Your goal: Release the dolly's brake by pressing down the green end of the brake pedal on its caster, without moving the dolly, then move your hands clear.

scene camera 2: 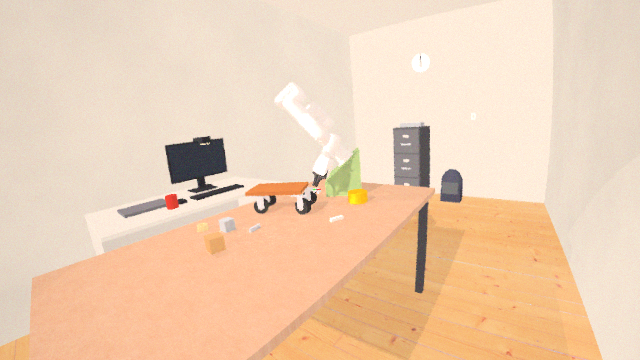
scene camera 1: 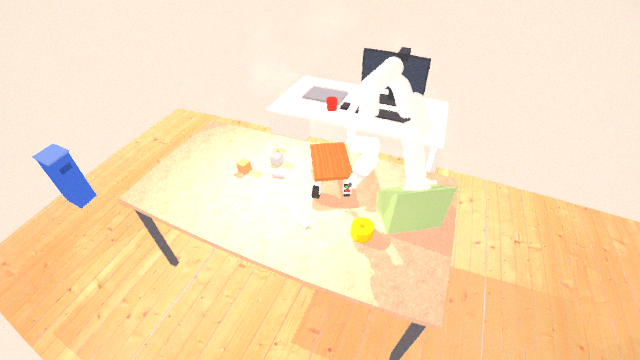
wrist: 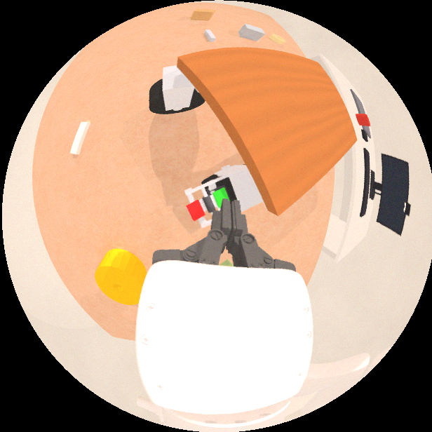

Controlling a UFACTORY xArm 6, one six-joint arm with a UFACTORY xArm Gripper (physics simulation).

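The dolly [scene camera 1: 331, 161] [scene camera 2: 277, 189] [wrist: 280, 110] has an orange wooden deck and stands upright on its casters on the table [scene camera 1: 225, 215] [scene camera 2: 165, 300] [wrist: 90, 200]. On the caster nearest my gripper is the brake pedal, with a green end [wrist: 221, 198] toward the wheel and a red end [wrist: 195, 210] farther out. Both pads show fully in the wrist view and are tiny in the scene views. My gripper [wrist: 227, 210] [scene camera 2: 316, 184] is shut and empty. Its fingertips are right at the green end, overlapping its lower right edge in the wrist view; I cannot tell whether they touch it.
A yellow cylinder [scene camera 1: 362, 230] [scene camera 2: 357, 196] [wrist: 120, 276] and a green slanted block [scene camera 1: 417, 210] [scene camera 2: 346, 177] stand near the caster. A white stick [scene camera 2: 336, 218] [wrist: 80, 137] and several small blocks lie beyond. A white desk [scene camera 1: 290, 102] with a monitor [scene camera 1: 372, 62] [scene camera 2: 196, 160] stands behind.
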